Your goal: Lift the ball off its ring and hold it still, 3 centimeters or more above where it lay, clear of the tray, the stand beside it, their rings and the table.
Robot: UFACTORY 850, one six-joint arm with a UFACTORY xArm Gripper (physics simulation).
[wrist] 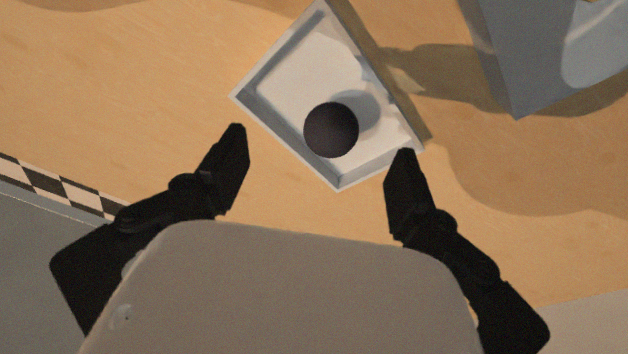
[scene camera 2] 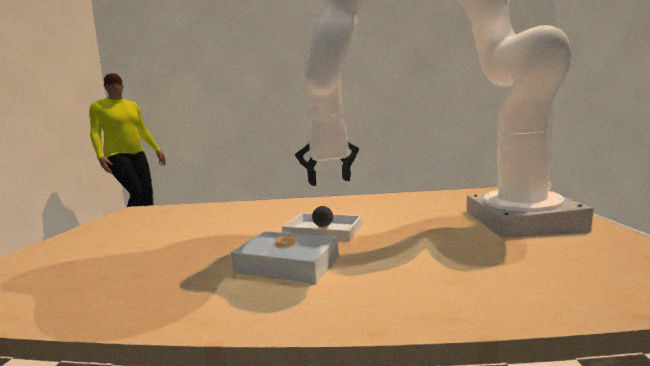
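Observation:
A dark ball [scene camera 2: 322, 216] [wrist: 331, 130] rests at the tray; a bit of its tan ring [scene camera 2: 324, 227] shows under it in the scene view, and the ball hides the ring in the wrist view. The shallow white tray [scene camera 2: 352, 232] [wrist: 280, 131] lies on the table. The grey-blue stand [scene camera 2: 280, 265] [wrist: 530, 45] is beside it, with an orange ring [scene camera 2: 285, 242] on its top. My gripper [scene camera 2: 329, 182] [wrist: 319, 154] is open and empty, pointing down above the tray and ball. In the wrist view the ball appears between and slightly beyond the fingertips.
The arm's base [scene camera 2: 530, 222] stands on the wooden table [scene camera 2: 425, 310] at the right in the scene view. A person in a yellow top [scene camera 2: 121, 125] stands beyond the table's far left edge. Arm shadows fall across the table near the stand.

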